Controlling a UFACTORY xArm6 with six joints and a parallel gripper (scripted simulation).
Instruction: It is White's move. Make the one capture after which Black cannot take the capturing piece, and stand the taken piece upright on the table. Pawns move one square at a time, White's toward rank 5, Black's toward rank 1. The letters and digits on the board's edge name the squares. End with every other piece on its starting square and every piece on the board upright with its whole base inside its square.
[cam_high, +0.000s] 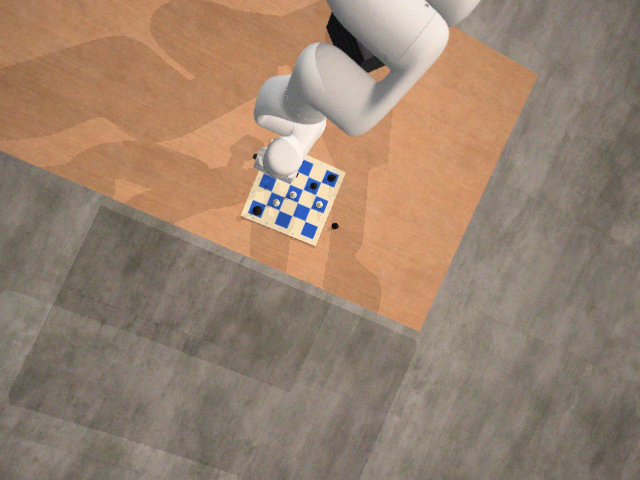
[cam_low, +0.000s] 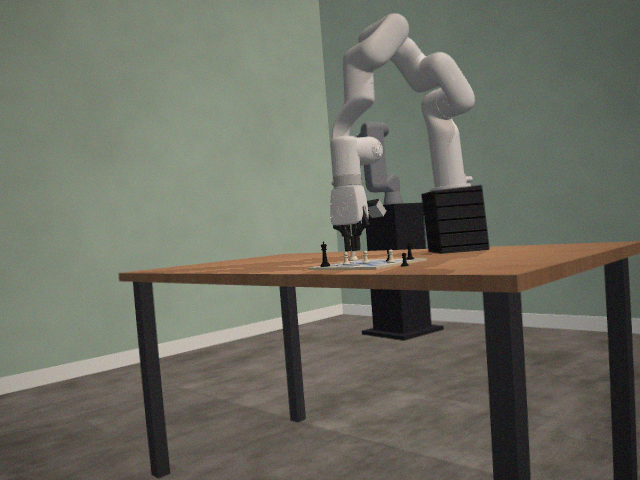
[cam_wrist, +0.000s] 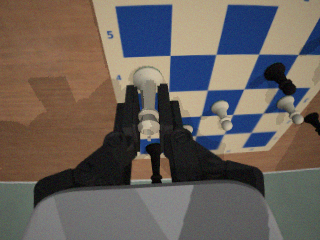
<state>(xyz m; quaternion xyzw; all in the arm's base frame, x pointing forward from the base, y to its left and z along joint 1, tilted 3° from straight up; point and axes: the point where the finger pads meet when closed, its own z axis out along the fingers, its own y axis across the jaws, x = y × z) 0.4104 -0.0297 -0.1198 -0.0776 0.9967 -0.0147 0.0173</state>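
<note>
Now: hand 1 cm above the tall white piece. The rest, counted from my hand: blue-and-cream chessboard (3 cm ahead, 8 cm to the left, 5 cm below); then tall black piece (12 cm ahead, 2 cm to the left, 2 cm below).
</note>
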